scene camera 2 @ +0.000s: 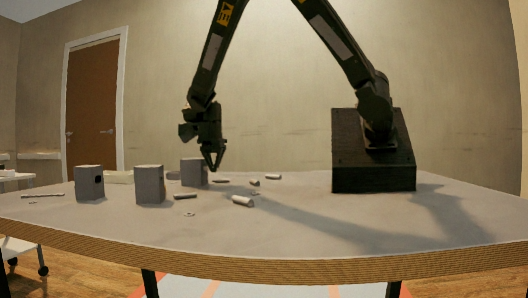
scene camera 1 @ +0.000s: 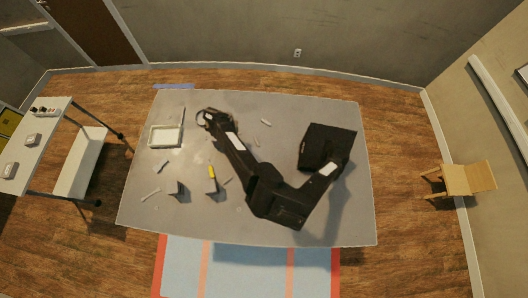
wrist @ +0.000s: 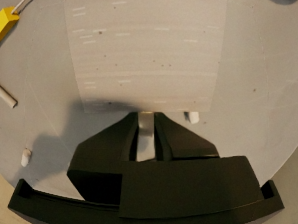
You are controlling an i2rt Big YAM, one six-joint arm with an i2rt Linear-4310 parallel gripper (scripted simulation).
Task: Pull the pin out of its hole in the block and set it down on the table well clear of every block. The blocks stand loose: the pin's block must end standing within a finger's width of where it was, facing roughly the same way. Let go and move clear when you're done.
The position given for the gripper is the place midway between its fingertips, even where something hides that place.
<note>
In view: the gripper (scene camera 2: 214, 172), a grey block (scene camera 2: 192, 172), a grey block (scene camera 2: 149, 184) and a grey block (scene camera 2: 89, 182).
The gripper is seen too in the wrist view (wrist: 146, 113).
</note>
